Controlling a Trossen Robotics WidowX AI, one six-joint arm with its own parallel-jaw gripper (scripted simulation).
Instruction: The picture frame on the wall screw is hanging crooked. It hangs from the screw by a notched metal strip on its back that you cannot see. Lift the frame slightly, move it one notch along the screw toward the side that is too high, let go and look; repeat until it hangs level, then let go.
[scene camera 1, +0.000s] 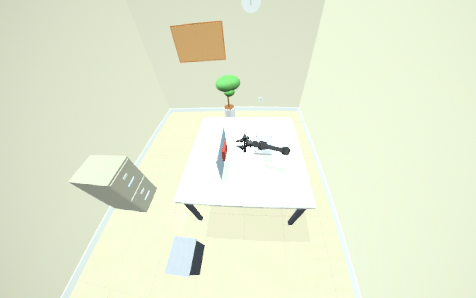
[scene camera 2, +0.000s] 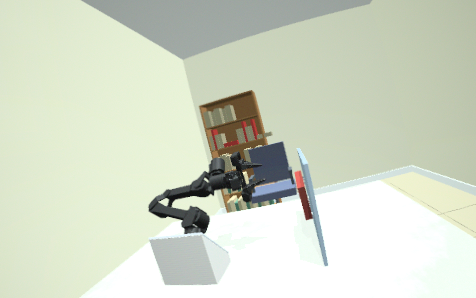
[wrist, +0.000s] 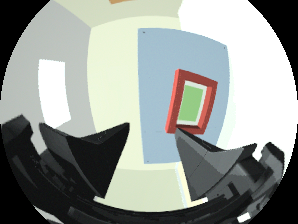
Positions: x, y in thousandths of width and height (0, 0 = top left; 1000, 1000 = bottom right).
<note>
In view: my gripper (scene camera 2: 554, 579) and a wall panel (scene camera 2: 646, 596).
My gripper also shows in the wrist view (wrist: 515, 578). The wall panel also shows in the wrist view (wrist: 542, 230).
</note>
